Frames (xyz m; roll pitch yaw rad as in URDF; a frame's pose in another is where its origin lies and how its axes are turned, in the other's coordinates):
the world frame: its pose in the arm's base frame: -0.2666 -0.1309 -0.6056 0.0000 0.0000 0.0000
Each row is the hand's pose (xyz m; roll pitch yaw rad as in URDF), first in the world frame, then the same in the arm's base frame.
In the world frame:
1: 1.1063 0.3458 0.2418 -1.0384 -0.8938 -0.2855
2: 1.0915 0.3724 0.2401 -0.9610 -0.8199 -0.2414
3: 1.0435 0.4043 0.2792 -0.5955 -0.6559 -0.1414
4: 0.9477 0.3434 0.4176 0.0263 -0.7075 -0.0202
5: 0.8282 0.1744 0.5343 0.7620 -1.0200 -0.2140
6: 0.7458 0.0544 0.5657 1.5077 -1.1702 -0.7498
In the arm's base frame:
1: 0.8397 0.2149 -0.3638 -1.0384 -0.8938 -0.2855
2: 0.8249 0.2415 -0.3655 -0.9610 -0.8199 -0.2414
3: 0.7769 0.2734 -0.3264 -0.5955 -0.6559 -0.1414
4: 0.6811 0.2125 -0.1880 0.0263 -0.7075 -0.0202
5: 0.5616 0.0435 -0.0713 0.7620 -1.0200 -0.2140
6: 0.4792 -0.0765 -0.0399 1.5077 -1.1702 -0.7498

